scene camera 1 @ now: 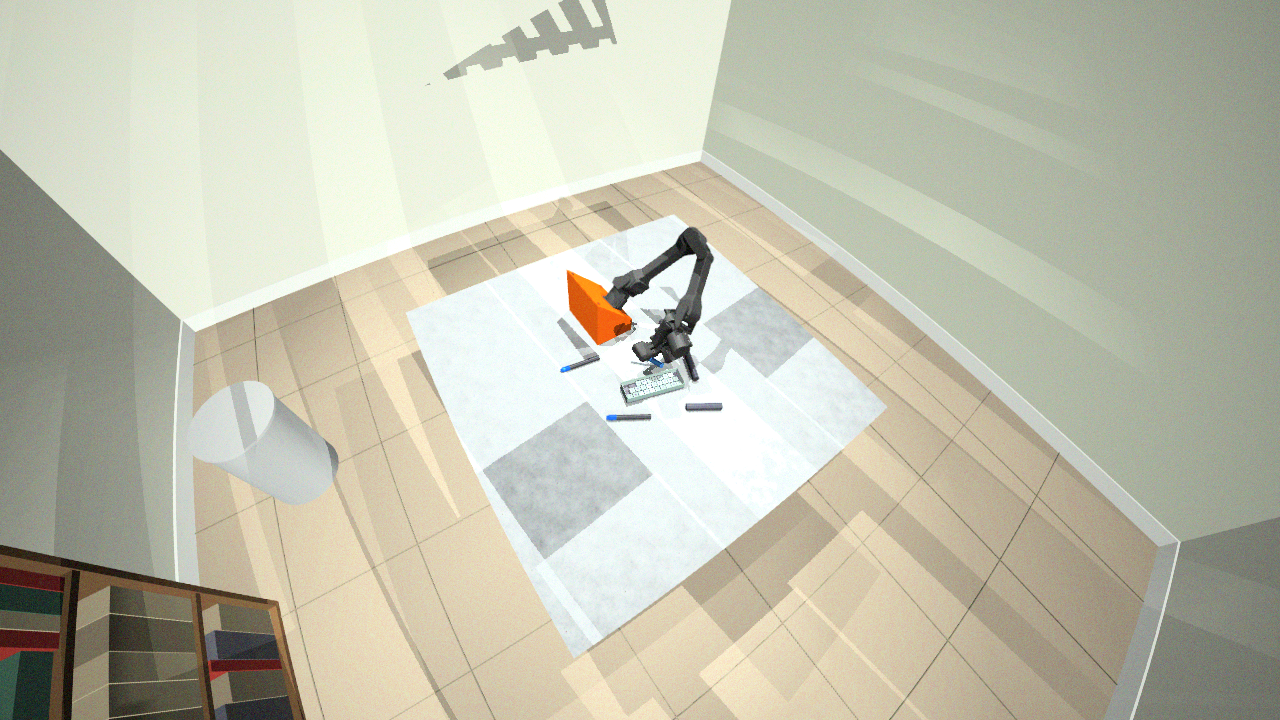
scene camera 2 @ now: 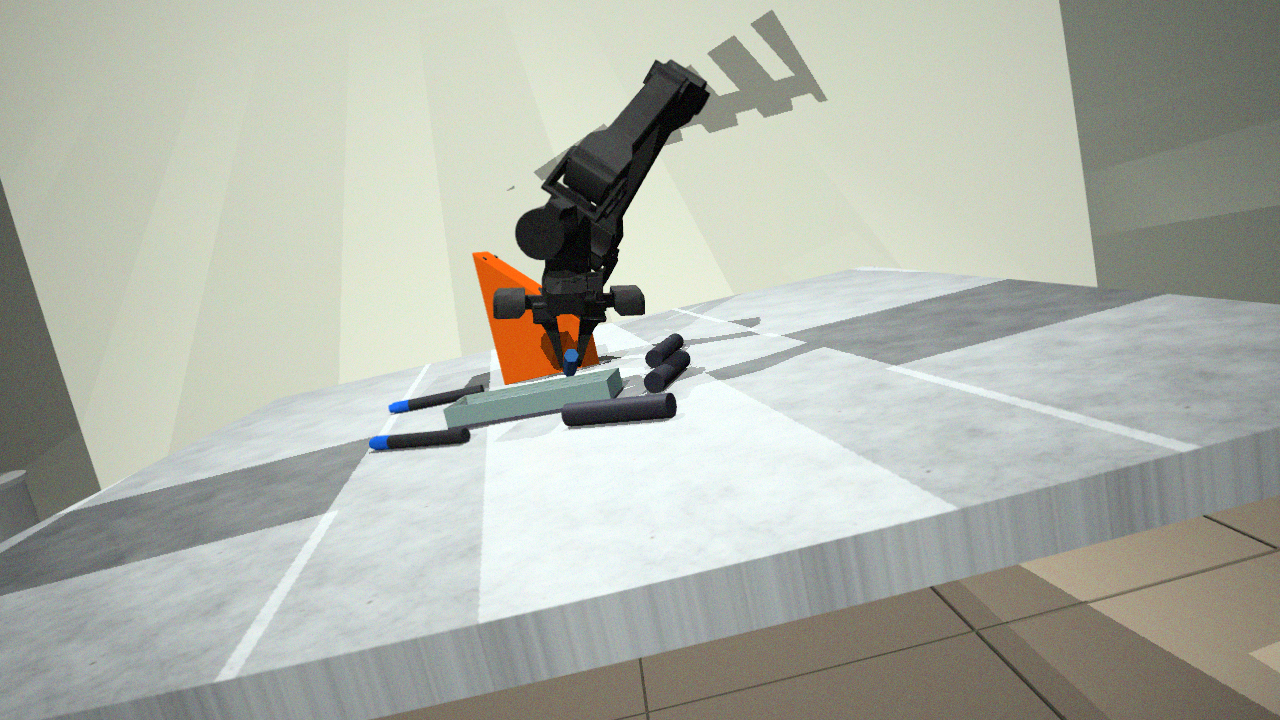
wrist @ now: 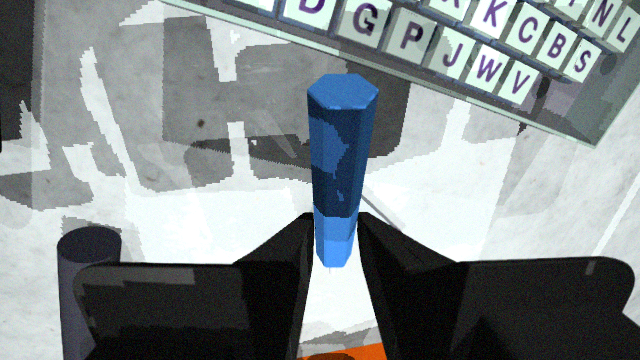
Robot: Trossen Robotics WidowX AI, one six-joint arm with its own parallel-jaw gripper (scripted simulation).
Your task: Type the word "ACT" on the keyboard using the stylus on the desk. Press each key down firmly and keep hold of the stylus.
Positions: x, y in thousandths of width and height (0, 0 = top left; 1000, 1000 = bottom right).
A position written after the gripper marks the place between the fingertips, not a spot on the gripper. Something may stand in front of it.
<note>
In view: the gripper (scene camera 2: 446, 509) and a stylus (wrist: 534, 299).
The gripper also shows in scene camera 1 (scene camera 1: 507, 498) and in the wrist view (wrist: 524, 618).
</note>
